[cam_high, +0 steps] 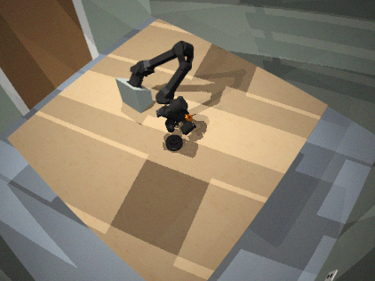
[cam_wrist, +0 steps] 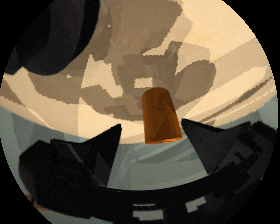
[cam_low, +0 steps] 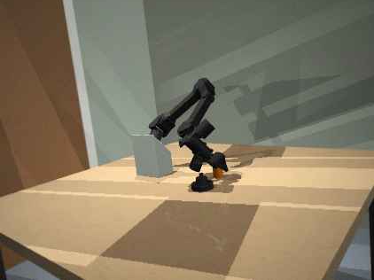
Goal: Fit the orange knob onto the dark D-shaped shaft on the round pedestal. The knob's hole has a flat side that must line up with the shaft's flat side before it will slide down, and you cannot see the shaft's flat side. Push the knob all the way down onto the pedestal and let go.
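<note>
The orange knob is 1 cm behind my gripper tip and 1 cm to the right of it. From my gripper tip the other things lie so: dark round pedestal (2 cm ahead, 15 cm to the right).
</note>
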